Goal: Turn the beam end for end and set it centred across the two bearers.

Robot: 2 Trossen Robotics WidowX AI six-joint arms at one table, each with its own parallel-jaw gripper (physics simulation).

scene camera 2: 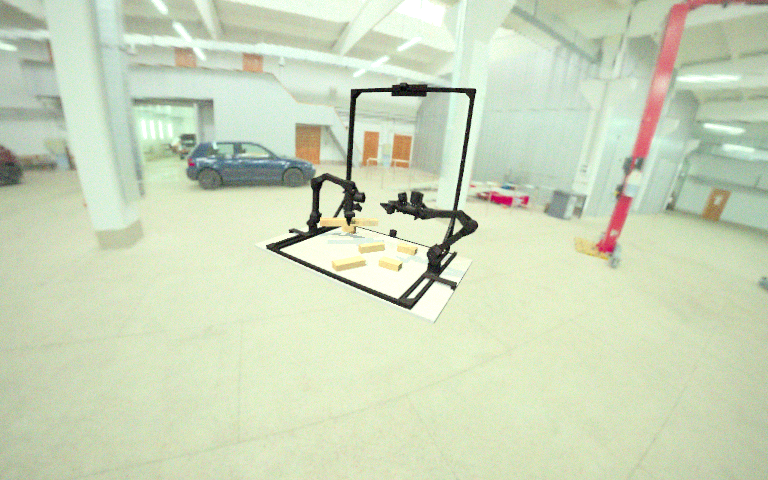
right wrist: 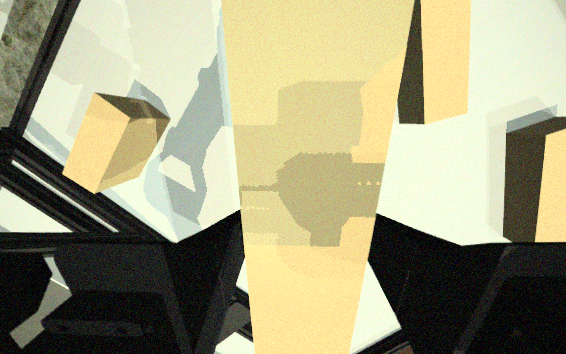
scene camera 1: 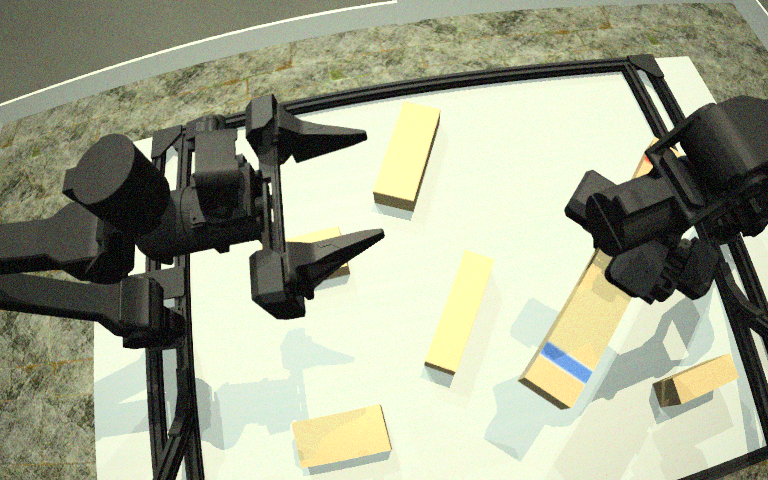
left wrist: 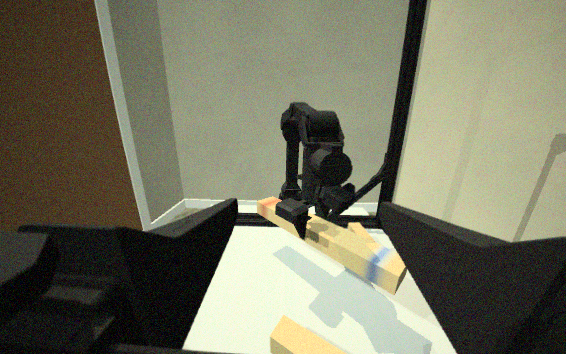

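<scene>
The beam is a long wooden bar with a blue band near one end and a red band near the other. My right gripper is shut on it near mid-length and holds it above the table, slanting, with its blue end at the lower left in scene camera 1. My left gripper is open and empty, above the table. Plain wooden blocks lie around; I cannot tell which two are the bearers.
A long block and a narrow block lie mid-table. Shorter blocks lie beneath the left gripper, at lower left and at lower right. A black frame borders the table.
</scene>
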